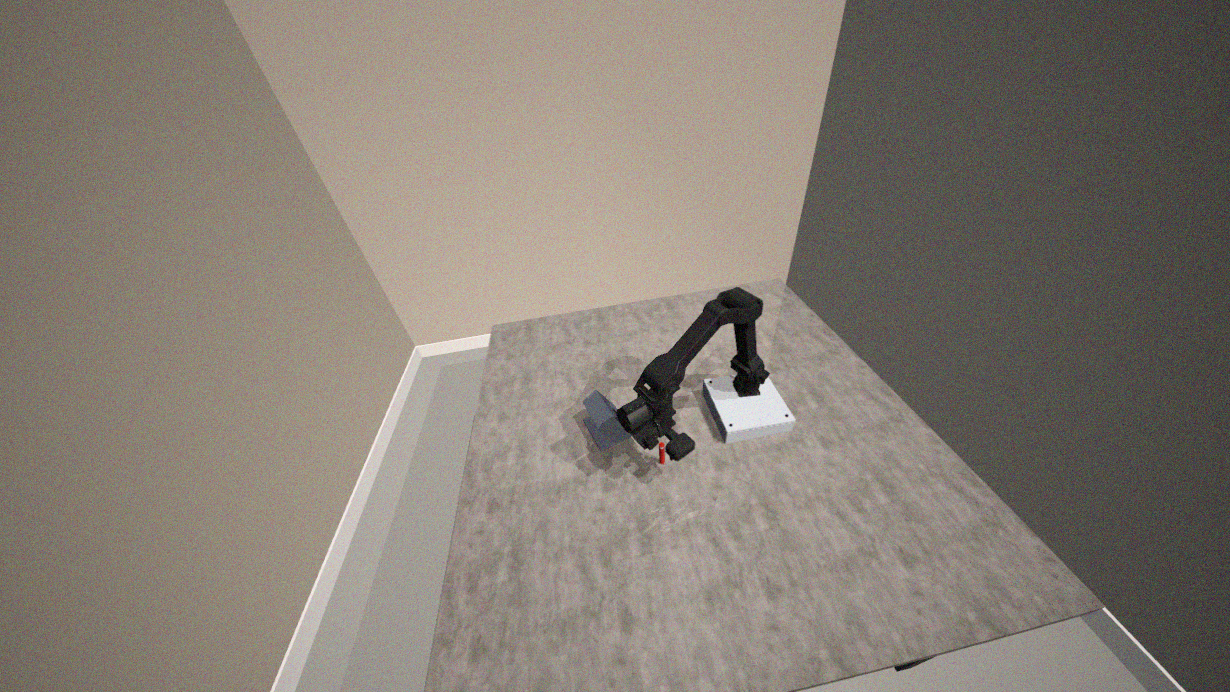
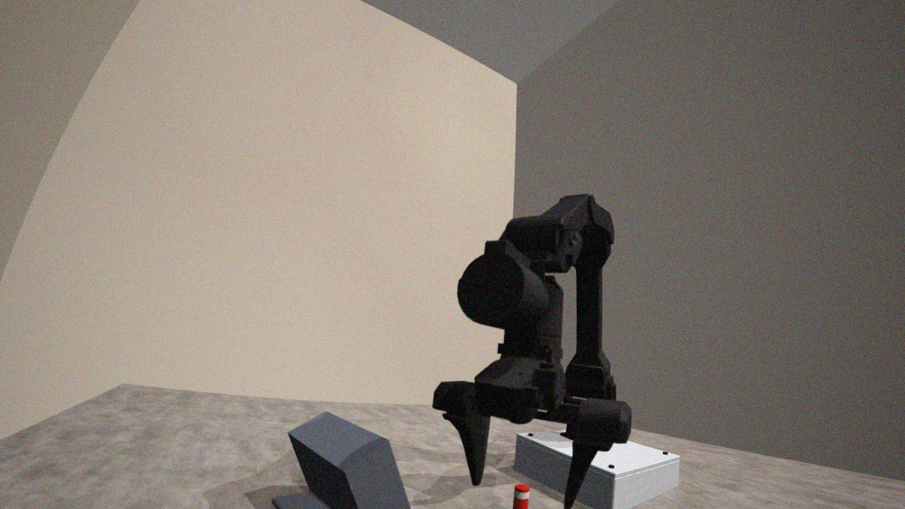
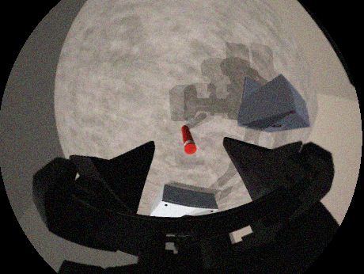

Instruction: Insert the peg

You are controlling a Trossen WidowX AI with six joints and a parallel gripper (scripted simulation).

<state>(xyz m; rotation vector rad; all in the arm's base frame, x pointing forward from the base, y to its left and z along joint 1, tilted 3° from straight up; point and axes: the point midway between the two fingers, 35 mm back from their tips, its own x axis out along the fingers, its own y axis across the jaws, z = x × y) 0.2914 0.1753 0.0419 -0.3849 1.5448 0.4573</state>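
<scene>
Right now my gripper tip is 10 mm above the red peg. Also, from my gripper tip: blue-grey sloped panel (130 mm ahead, 140 mm to the right, 20 mm below).
</scene>
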